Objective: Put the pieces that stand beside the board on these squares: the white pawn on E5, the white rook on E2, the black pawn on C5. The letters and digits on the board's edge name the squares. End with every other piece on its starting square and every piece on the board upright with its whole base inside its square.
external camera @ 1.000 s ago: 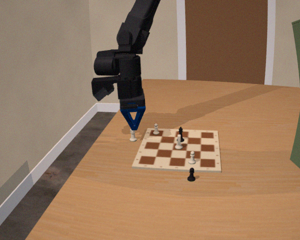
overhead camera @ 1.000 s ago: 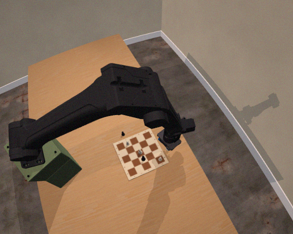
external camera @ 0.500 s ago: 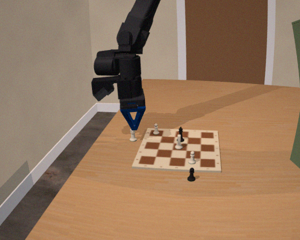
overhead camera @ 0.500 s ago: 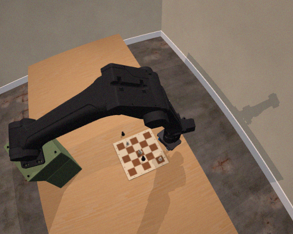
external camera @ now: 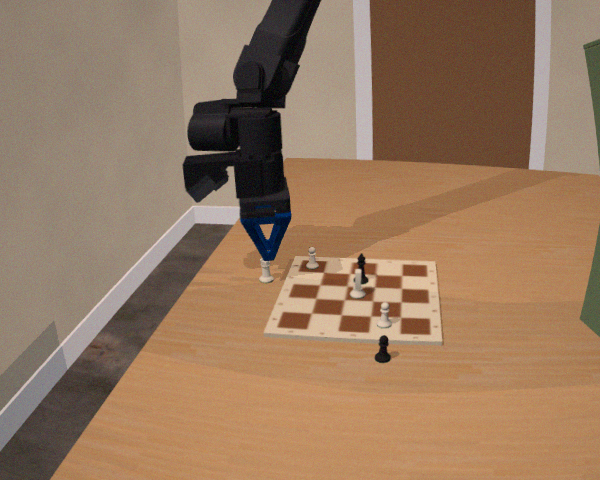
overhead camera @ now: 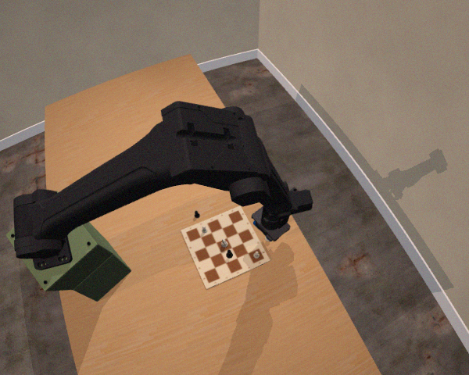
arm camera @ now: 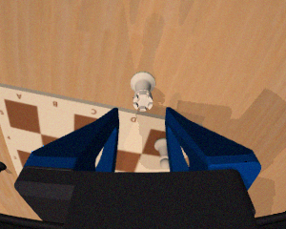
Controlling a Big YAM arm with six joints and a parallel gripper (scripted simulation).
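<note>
Now: the white rook 30 mm below my hand and 10 mm ahead of it. Round my hand: tall black piece: 130 mm behind, 20 mm below, 10 mm to the right; then tall white piece: 130 mm behind, 30 mm to the left, 30 mm below; then chessboard: 140 mm behind, 50 mm below, 30 mm to the left.
</note>
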